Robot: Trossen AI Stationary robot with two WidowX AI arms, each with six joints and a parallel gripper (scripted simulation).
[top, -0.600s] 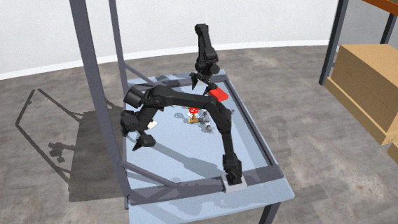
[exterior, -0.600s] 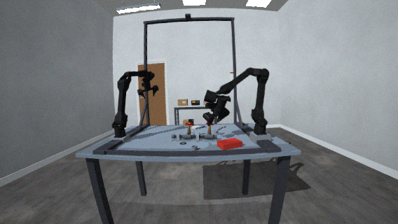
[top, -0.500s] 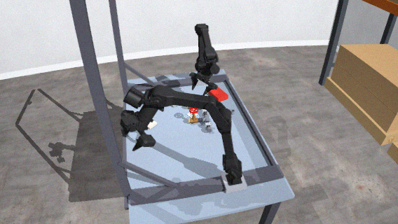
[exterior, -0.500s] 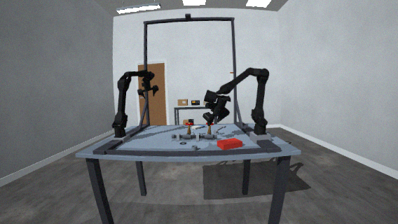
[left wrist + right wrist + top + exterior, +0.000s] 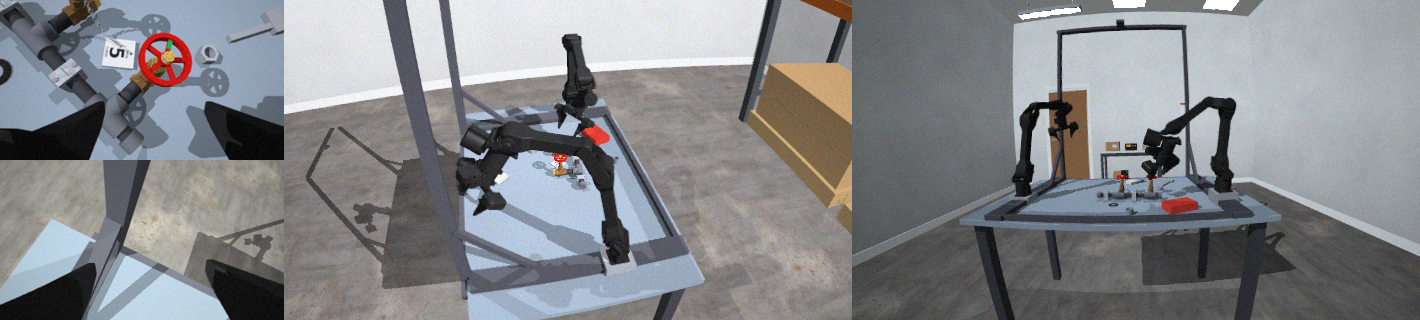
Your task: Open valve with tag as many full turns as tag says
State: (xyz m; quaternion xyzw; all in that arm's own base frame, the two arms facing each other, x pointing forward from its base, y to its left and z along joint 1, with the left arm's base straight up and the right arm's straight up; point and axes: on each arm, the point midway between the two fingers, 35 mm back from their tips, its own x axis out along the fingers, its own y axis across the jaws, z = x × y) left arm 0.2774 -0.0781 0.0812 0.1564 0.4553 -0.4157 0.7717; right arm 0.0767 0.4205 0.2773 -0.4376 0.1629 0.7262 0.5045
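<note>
Now: the white tag 120 mm below my left hand, 90 mm to the right of it and 70 mm behind it. Round my left hand: red block (140 mm ahead, 110 mm below, 80 mm to the left); small grey fitting (190 mm ahead, 120 mm to the right, 120 mm below); black ring (190 mm to the right, 130 mm below, 80 mm ahead).
</note>
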